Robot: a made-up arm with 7 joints.
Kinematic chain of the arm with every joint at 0, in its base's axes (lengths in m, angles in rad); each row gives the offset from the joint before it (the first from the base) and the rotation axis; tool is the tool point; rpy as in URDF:
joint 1: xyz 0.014 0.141 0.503 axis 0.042 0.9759 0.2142
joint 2: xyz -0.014 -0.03 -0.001 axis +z
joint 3: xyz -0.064 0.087 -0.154 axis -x
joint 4: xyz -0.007 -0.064 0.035 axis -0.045 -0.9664 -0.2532
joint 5: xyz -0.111 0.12 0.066 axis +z
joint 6: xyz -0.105 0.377 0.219 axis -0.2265 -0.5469 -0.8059
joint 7: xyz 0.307 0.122 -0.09 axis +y
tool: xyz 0.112 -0.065 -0.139 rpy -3.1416 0 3.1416
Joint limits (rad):
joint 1: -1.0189..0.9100
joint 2: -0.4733..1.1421
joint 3: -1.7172..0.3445
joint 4: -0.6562..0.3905
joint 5: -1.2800..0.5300
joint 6: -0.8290..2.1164
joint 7: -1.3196..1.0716
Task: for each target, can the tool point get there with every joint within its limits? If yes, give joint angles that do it. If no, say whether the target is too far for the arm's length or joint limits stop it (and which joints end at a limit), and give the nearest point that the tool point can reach.
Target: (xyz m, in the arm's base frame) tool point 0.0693 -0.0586 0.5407
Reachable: yes | joints 0.6864 0.1216 -1.3390 0.1460 0.0397 1.0961 0.6099
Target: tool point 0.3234 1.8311 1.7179
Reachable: no: too far | nearest point 0.0503 0.8639 0.9638 | short by 1.256 m
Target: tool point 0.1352 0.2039 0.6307
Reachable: yes | joints 0.5423 0.6128 -0.2011 -0.3458 -0.3818 1.2188 0.2561
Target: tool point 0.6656 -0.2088 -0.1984
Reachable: no: joint limits stop it (at a limit: joint 2, joint 3, joint 5, joint 6, joint 7) | nearest point 0.4933 -0.1433 -0.0200 | short by 0.256 m
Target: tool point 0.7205 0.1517 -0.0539
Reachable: no: joint limits stop it (at a limit: joint 2, joint 3, joint 4, joint 6) | nearest point 0.5765 0.1883 0.0695 | short by 0.193 m
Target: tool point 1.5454 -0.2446 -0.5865
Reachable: no: too far | nearest point 0.5664 -0.1592 0.0701 | short by 1.182 m
